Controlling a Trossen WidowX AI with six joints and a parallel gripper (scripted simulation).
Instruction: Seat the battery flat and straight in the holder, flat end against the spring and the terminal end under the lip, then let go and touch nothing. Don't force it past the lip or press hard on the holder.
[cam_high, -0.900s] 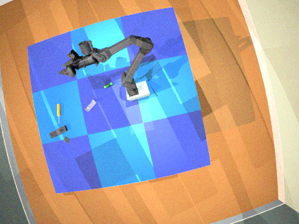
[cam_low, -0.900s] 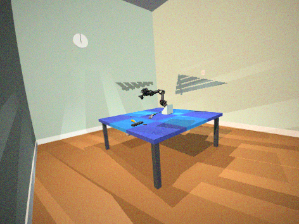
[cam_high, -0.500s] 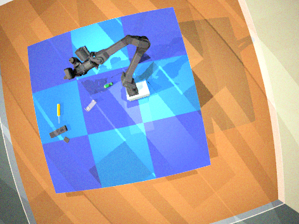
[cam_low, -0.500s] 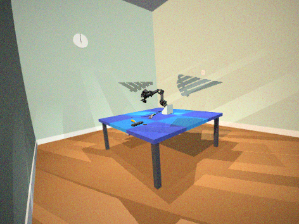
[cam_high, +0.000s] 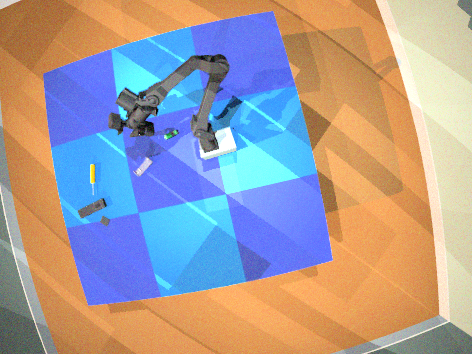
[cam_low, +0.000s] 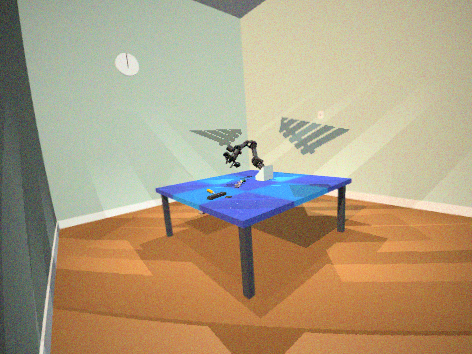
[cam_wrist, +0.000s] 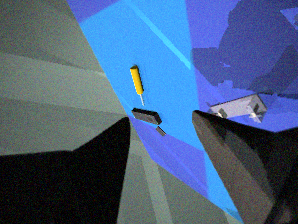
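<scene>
My gripper tip is 160 mm past the battery, 20 mm to the right of it and 160 mm above it. The rest, counted from my gripper tip: dark piece (290 mm ahead, 320 mm to the left, 170 mm below); yellow-handled tool (290 mm ahead, 120 mm to the left, 160 mm below).
</scene>
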